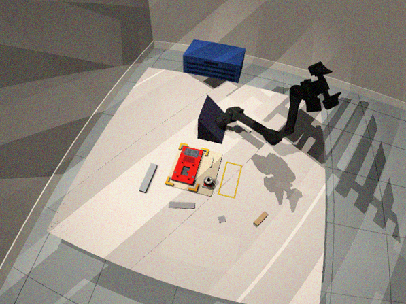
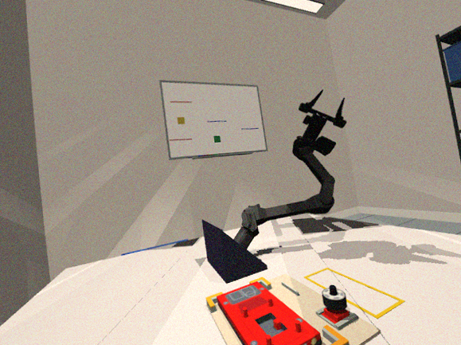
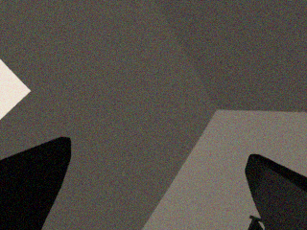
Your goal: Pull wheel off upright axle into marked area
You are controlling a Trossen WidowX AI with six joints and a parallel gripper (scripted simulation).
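The wheel is 520 mm below my gripper tip, 370 mm to the right of it and 280 mm ahead of it. From my gripper tip the other things lie so: wooden block: 550 mm below, 360 mm ahead, 80 mm to the right; black axle: 520 mm below, 370 mm to the right, 270 mm ahead.
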